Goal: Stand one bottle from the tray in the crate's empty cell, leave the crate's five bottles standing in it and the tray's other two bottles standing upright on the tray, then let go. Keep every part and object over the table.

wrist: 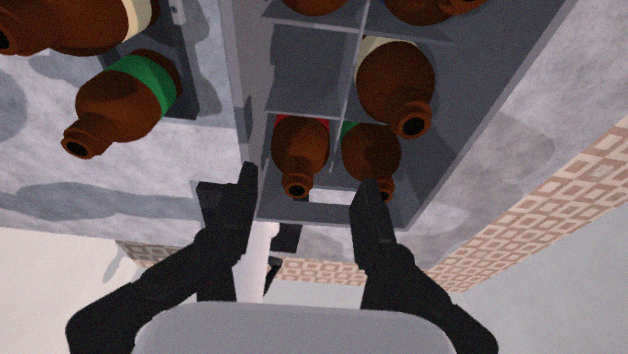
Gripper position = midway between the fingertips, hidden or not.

Observation:
I see my gripper (307,186), a green-labelled bottle (368,150), a green-labelled bottle (123,103) and a cream-labelled bottle (395,81).

